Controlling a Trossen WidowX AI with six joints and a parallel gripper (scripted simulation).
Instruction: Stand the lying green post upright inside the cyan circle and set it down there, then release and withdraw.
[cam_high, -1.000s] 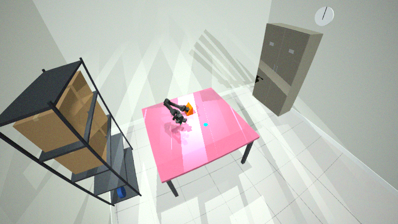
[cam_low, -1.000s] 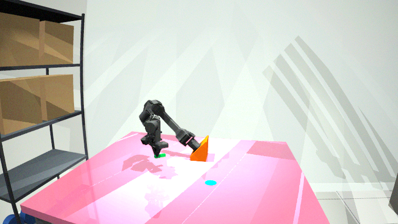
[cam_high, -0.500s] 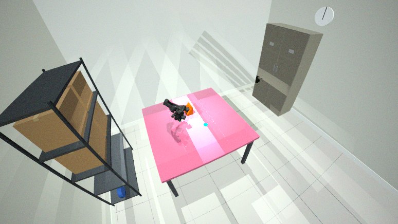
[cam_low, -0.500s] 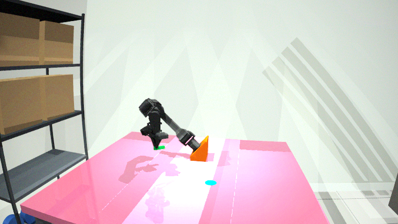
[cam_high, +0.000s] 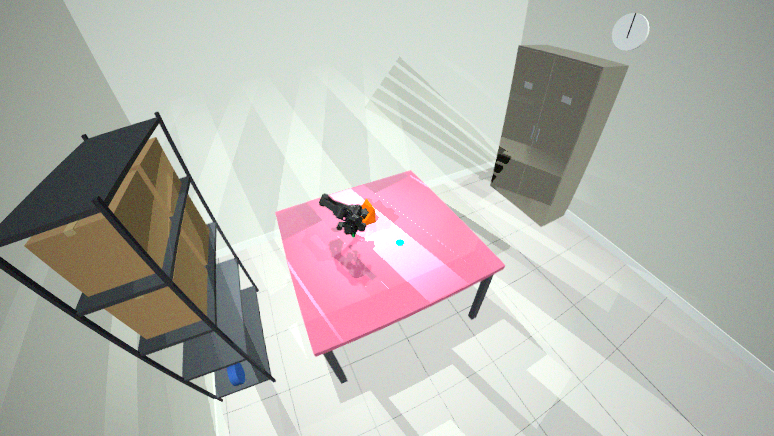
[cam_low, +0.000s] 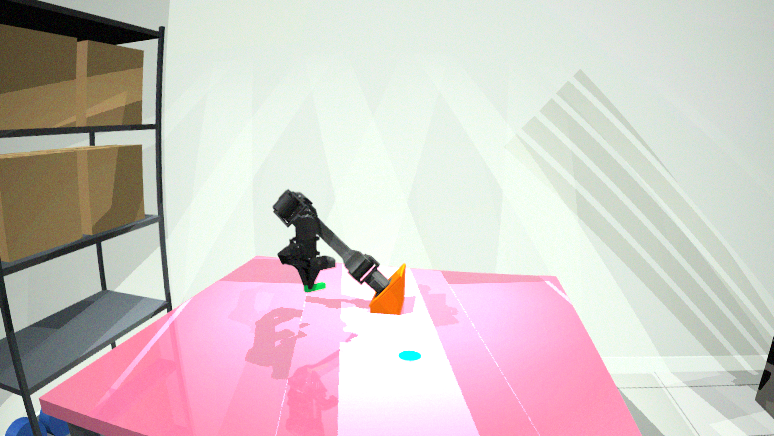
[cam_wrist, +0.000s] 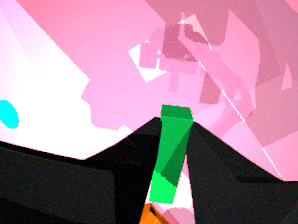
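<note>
My gripper tip is 2 cm past the green post and 1 cm to the right of it. Also, from my gripper tip: cyan circle (10 cm ahead, 30 cm to the left, 13 cm below).
</note>
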